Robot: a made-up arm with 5 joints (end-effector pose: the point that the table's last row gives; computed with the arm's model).
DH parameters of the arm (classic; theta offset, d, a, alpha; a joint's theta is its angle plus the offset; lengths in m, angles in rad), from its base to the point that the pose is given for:
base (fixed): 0 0.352 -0.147 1.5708
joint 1: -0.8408 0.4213 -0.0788 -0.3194
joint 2: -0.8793 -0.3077 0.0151 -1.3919
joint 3: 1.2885 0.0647 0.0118 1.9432
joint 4: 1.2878 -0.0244 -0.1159 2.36
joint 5: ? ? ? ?
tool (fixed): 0.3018 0.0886 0 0
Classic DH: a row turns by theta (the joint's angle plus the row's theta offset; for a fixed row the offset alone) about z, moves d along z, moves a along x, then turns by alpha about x.
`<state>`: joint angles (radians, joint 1 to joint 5).
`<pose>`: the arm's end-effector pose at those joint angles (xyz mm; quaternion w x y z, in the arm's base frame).
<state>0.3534 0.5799 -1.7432 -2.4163 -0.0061</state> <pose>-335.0 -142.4 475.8 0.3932 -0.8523 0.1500 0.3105</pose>
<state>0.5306 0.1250 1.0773 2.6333 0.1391</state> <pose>-13.0 -13.6 255.9 0.0641 -0.2271 0.6612 -0.7121</pose>
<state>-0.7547 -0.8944 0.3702 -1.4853 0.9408</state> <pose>-232.3 -393.7 472.4 0.5701 0.1706 0.3702 0.7133</pose>
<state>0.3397 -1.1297 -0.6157 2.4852 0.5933</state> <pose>-281.5 -301.2 41.9 0.3302 0.6500 0.0498 0.6827</pose>
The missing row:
joint 5: -1.3244 -0.0774 -0.1758 -0.5853
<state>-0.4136 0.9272 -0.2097 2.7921 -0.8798</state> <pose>-177.0 -207.0 387.4 0.6600 -0.0406 -0.0955 0.7441</pose>
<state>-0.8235 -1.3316 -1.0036 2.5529 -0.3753</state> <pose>-276.0 -307.0 366.7 0.0136 -0.6132 -0.7390 -0.2787</pose>
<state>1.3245 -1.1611 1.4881 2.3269 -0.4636</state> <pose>-6.2 -88.0 141.9 0.2008 0.3640 -0.6848 0.5985</pose>
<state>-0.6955 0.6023 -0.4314 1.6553 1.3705</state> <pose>-296.6 88.1 202.7 0.3281 -0.7489 0.4263 -0.3870</pose>
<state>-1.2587 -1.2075 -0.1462 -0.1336 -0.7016</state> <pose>-274.5 -99.8 561.0 0.1819 -0.7910 0.3543 0.4644</pose>
